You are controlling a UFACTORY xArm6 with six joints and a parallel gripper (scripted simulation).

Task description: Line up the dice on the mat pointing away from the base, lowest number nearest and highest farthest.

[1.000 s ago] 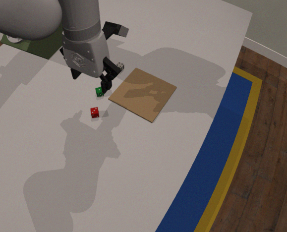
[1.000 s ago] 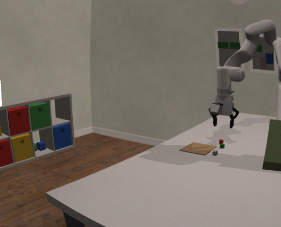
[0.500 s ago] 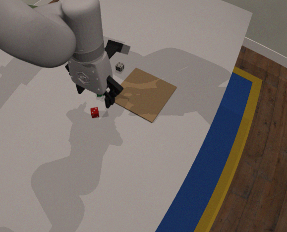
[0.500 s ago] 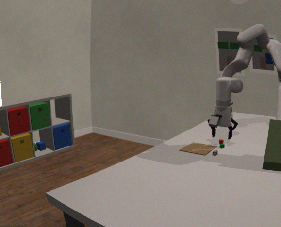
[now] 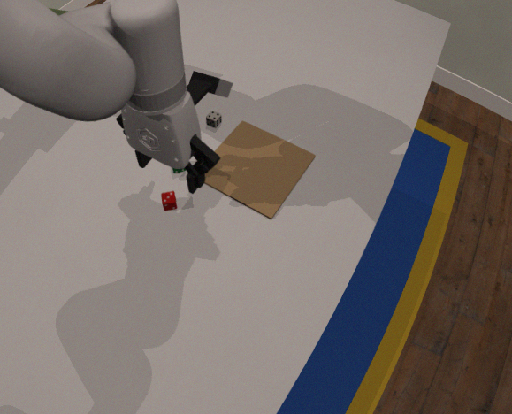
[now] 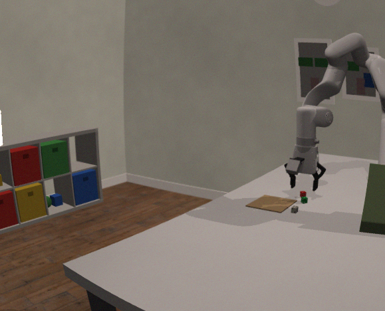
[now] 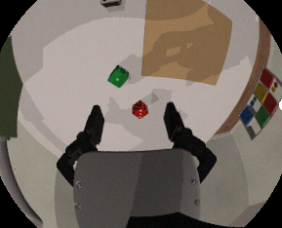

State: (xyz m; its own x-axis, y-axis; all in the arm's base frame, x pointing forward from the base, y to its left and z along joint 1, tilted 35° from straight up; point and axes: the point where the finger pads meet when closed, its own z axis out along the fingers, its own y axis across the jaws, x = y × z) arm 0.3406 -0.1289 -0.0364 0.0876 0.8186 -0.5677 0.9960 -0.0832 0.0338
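Right now the green die is 20 mm behind my hand, 40 mm to the left of it and 40 mm below it. From my hand the other things lie so: red die 10 mm ahead, 30 mm to the right, 40 mm below; tan mat 90 mm ahead, 90 mm to the left, 50 mm below; white die 10 mm behind, 150 mm to the left, 40 mm below.
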